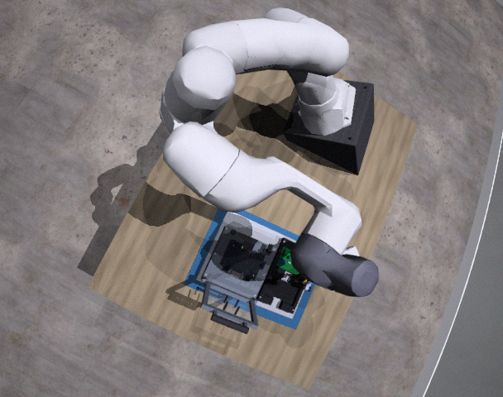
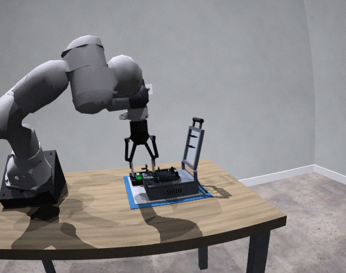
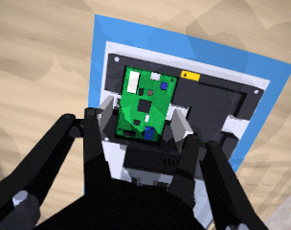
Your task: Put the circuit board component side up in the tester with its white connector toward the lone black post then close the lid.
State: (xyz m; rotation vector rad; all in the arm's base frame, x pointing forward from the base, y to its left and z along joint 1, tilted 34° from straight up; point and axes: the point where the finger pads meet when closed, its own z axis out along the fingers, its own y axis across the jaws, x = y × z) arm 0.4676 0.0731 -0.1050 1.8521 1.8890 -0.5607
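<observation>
The green circuit board lies 4 cm below my hand. From my hand the other things lie so: tester lid (19 cm ahead, 17 cm to the right, 13 cm above); tester (9 cm ahead, 13 cm to the right, 6 cm above).
</observation>
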